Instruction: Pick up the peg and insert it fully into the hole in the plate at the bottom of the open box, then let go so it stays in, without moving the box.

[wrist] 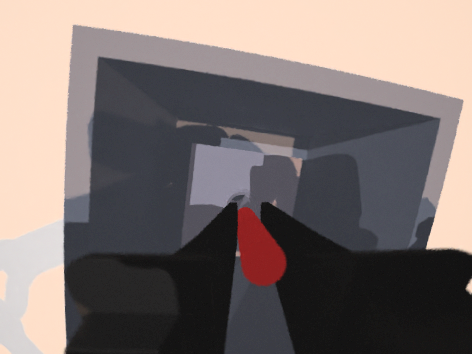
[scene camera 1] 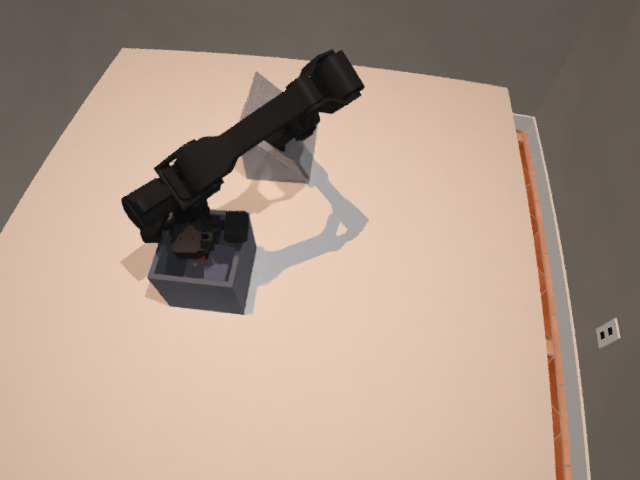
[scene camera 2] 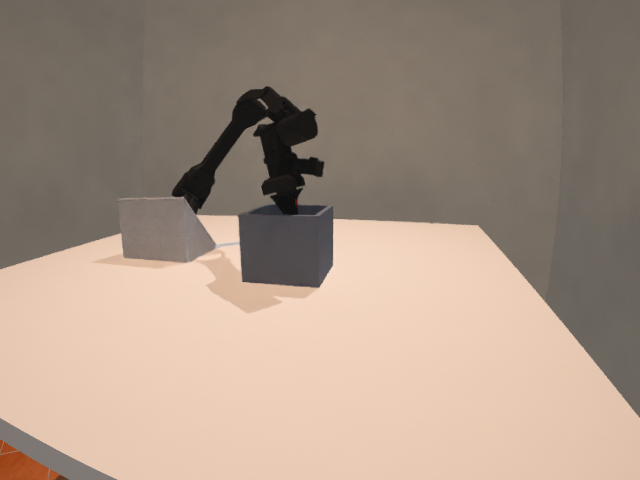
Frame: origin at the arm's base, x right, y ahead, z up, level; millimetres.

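Seen in the pictures: gripper, fingertip midpoint: [wrist: 248, 209] [scene camera 1: 202, 257]; arm's base at its link origin: [scene camera 1: 274, 135] [scene camera 2: 179, 218].
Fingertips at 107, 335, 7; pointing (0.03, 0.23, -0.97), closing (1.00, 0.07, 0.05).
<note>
Pixels of each thing's top centre, then the offset from my fingertips to it, as dx, dy, dz. Level surfaces: height alone.
- red peg at its top centre: [wrist: 269, 284] [scene camera 2: 290, 198] +0, -7, +53
- open dark blue-grey box at its top centre: [wrist: 259, 258] [scene camera 1: 199, 244] [scene camera 2: 288, 209] +1, -12, +31
- pale plate at its top centre: [wrist: 241, 206] [scene camera 1: 208, 263] +1, -12, -46
- table at its surface level: dz -107
The red peg [scene camera 1: 205, 257] [scene camera 2: 296, 202] [wrist: 262, 260] is held between the fingers of my gripper [scene camera 2: 289, 210] [wrist: 248, 209], which is shut on it. The fingertips are just inside the mouth of the open dark blue-grey box [scene camera 1: 206, 297] [scene camera 2: 279, 248] [wrist: 80, 125]. In the wrist view the peg slants, with its far end between the fingertips. The pale plate [scene camera 1: 217, 269] [wrist: 220, 170] lies at the bottom of the box. Its hole [wrist: 237, 199] shows partly, just beyond the fingertips and peg, which cover the rest. The peg's lower end is hidden in both scene views.
A grey wedge-shaped block [scene camera 1: 276, 167] [scene camera 2: 155, 229] stands behind the box, by the arm's base. The box walls rise around the fingers. The arm's shadow falls across the table [scene camera 1: 387, 335] [scene camera 2: 361, 361] and into the box, darkening part of the plate.
</note>
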